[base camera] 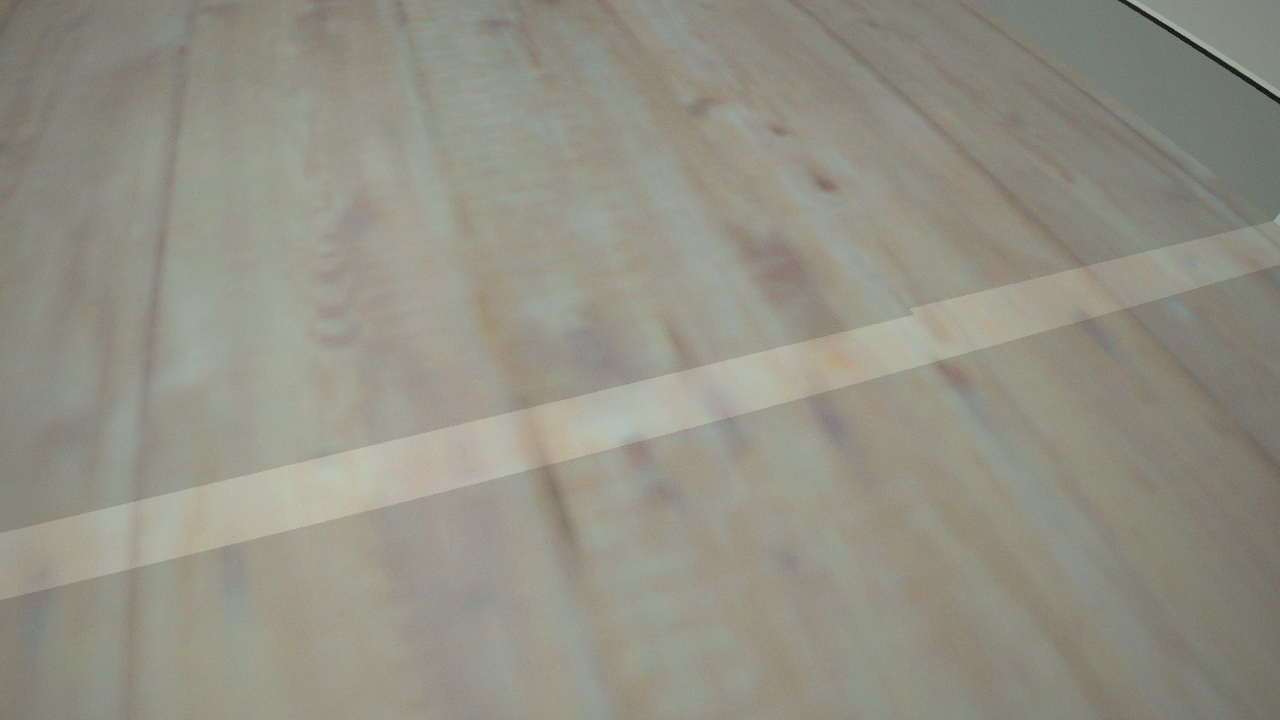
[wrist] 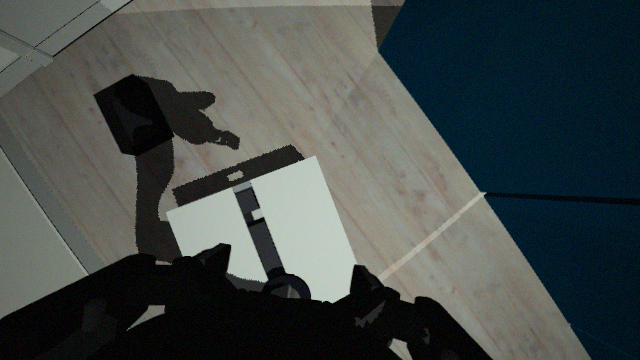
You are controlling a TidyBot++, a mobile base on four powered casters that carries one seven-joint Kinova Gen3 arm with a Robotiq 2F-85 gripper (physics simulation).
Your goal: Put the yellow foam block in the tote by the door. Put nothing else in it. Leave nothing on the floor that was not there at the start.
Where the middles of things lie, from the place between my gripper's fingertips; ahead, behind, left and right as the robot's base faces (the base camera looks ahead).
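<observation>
Black tote [wrist: 129, 107]: 600 mm to the right of my hand, 630 mm behind it, 880 mm below it.
</observation>
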